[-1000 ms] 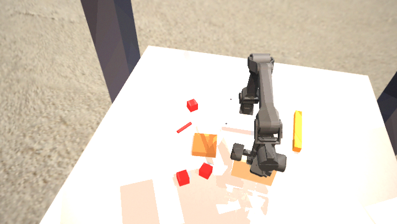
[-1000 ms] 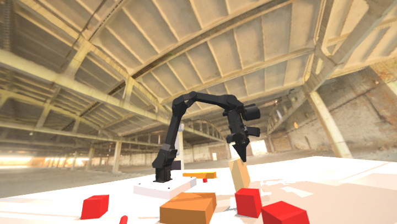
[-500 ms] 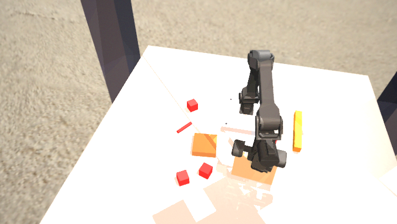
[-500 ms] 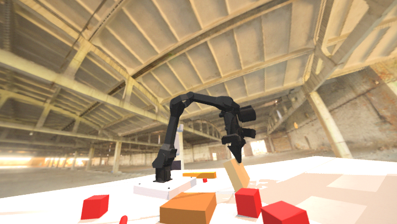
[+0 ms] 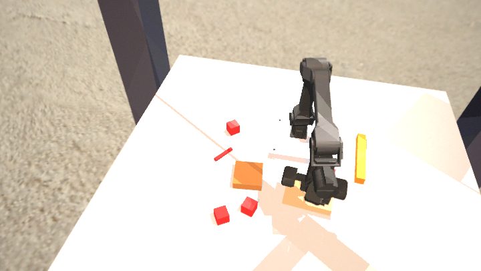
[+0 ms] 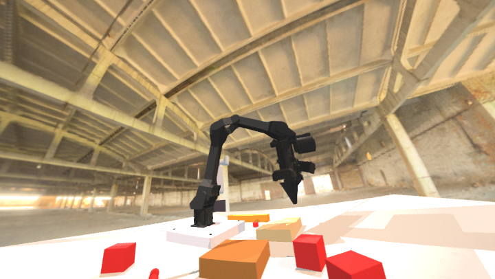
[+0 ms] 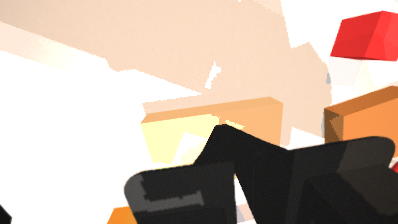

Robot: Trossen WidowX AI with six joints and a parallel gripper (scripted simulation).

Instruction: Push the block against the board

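The red rod is 320 mm to the right of my gripper tip, 170 mm behind it and 70 mm below it. From my gripper tip the other things lie so: square block 210 mm to the right, 90 mm behind, 70 mm below; then small red cube 180 mm behind, 80 mm to the left, 70 mm below; then long yellow bar 260 mm behind, 180 mm to the left, 70 mm below.
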